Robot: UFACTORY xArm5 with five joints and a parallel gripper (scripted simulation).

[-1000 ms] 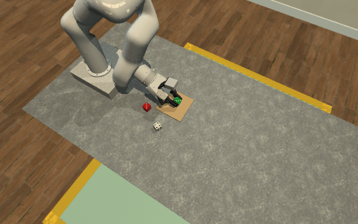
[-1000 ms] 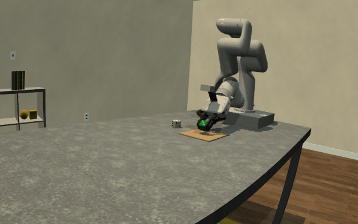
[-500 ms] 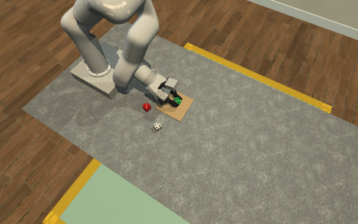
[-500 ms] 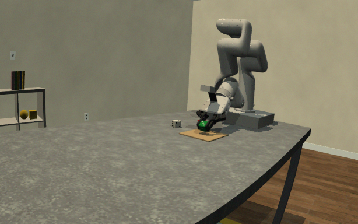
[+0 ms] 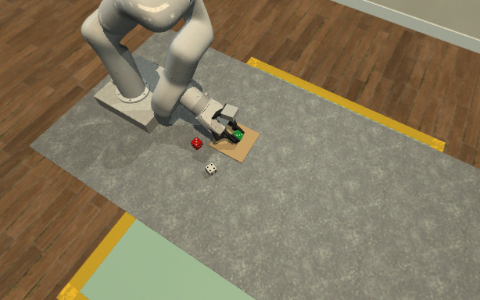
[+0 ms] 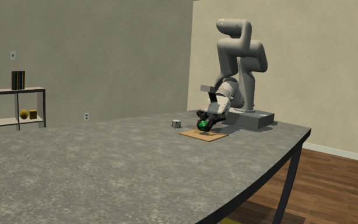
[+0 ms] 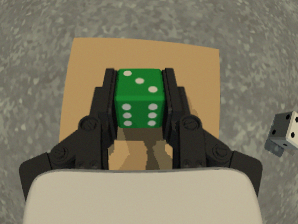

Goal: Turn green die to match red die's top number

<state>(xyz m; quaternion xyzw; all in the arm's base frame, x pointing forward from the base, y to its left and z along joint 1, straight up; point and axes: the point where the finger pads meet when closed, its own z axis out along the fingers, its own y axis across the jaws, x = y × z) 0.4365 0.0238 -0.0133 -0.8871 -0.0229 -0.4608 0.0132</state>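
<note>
Now: hand 1 cm above the green die. The rest, counted from my hand: red die: 11 cm behind, 9 cm to the right, 3 cm below; tan mat: 4 cm below; white die: 15 cm to the right, 3 cm below, 2 cm behind.
</note>
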